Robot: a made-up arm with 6 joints. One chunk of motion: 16 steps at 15 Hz.
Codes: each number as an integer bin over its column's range. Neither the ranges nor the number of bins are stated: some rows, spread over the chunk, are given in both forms.
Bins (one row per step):
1: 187 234 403 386 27 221
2: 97 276 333 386 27 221
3: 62 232 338 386 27 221
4: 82 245 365 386 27 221
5: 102 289 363 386 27 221
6: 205 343 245 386 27 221
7: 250 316 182 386 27 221
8: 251 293 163 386 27 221
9: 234 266 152 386 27 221
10: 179 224 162 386 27 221
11: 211 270 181 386 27 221
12: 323 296 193 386 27 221
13: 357 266 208 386 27 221
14: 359 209 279 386 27 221
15: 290 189 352 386 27 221
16: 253 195 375 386 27 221
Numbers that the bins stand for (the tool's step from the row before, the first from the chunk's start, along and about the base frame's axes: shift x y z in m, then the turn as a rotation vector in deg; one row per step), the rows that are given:
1: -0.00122 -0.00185 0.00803 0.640 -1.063 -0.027
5: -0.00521 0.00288 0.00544 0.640 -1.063 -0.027
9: 0.00099 0.00090 -0.00818 0.640 -1.063 -0.027
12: 0.00517 0.00349 -0.00554 0.640 -1.063 -0.027
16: 0.00188 -0.00521 0.00622 0.640 -1.063 -0.027
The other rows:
2: -0.00544 0.00177 0.00350 0.640 -1.063 -0.027
3: -0.00709 -0.00202 0.00383 0.640 -1.063 -0.027
4: -0.00615 -0.00090 0.00557 0.640 -1.063 -0.027
6: -0.00037 0.00753 -0.00218 0.640 -1.063 -0.027
7: 0.00174 0.00521 -0.00625 0.640 -1.063 -0.027
8: 0.00179 0.00323 -0.00747 0.640 -1.063 -0.027
10: -0.00159 -0.00271 -0.00754 0.640 -1.063 -0.027
11: -0.00009 0.00125 -0.00631 0.640 -1.063 -0.027
13: 0.00677 0.00090 -0.00457 0.640 -1.063 -0.027
14: 0.00686 -0.00400 0.00002 0.640 -1.063 -0.027
15: 0.00362 -0.00573 0.00473 0.640 -1.063 -0.027

